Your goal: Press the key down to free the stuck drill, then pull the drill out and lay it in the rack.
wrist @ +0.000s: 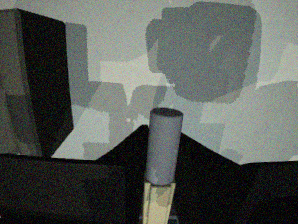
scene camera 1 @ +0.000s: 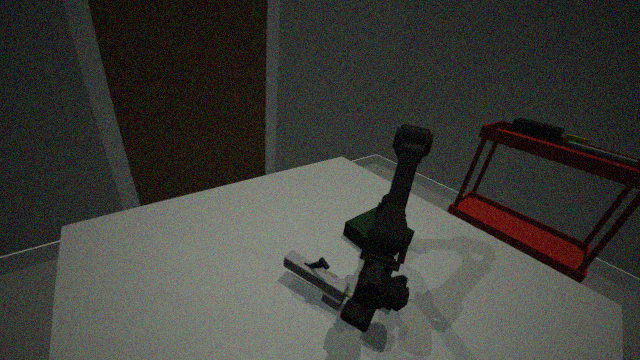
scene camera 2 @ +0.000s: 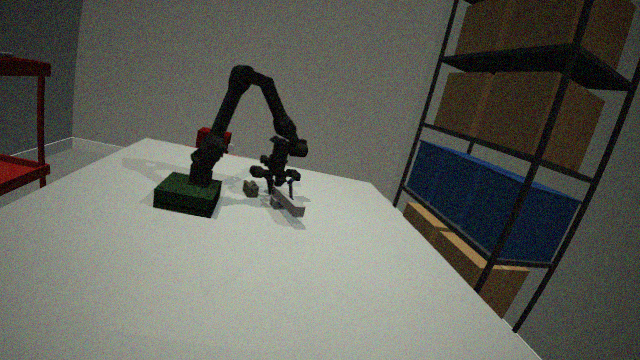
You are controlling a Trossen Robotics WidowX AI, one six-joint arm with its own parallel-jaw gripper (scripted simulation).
My gripper (scene camera 1: 361, 312) carries a drill.
My gripper also shows in the wrist view (wrist: 155, 132) and in scene camera 2 (scene camera 2: 271, 194).
